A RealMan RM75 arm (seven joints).
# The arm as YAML. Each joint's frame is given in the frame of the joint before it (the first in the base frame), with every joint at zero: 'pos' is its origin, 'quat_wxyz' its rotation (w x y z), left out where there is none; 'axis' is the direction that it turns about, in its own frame. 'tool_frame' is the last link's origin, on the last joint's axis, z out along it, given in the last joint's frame.
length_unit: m
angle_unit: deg
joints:
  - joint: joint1
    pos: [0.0, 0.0, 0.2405]
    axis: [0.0, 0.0, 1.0]
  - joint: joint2
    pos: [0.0, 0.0, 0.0]
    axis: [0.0, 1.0, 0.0]
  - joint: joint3
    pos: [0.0, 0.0, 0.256]
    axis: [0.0, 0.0, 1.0]
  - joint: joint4
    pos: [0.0, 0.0, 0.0]
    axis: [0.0, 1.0, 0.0]
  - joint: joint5
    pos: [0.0, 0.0, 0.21]
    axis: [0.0, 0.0, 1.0]
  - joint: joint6
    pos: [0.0, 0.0, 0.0]
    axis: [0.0, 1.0, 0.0]
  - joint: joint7
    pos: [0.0, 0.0, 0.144]
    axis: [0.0, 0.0, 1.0]
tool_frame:
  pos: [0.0, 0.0, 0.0]
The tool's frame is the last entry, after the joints.
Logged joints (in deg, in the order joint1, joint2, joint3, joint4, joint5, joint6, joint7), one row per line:
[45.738 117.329 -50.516 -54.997 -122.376 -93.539 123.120]
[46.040 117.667 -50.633 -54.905 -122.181 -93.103 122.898]
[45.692 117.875 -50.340 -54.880 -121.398 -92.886 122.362]
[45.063 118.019 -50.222 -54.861 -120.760 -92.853 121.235]
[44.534 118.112 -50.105 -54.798 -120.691 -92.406 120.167]
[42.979 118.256 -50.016 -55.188 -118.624 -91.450 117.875]
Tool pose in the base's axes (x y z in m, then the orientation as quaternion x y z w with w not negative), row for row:
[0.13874 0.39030 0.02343 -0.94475 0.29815 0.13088 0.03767]
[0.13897 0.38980 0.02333 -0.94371 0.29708 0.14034 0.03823]
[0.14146 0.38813 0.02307 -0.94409 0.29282 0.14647 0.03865]
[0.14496 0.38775 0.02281 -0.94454 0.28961 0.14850 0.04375]
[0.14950 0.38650 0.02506 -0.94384 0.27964 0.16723 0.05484]
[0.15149 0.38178 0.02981 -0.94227 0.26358 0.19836 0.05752]
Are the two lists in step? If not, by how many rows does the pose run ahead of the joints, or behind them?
The pose runs 1 row ahead of the joints: the pose in row i belongs to the joints in row i + 1.
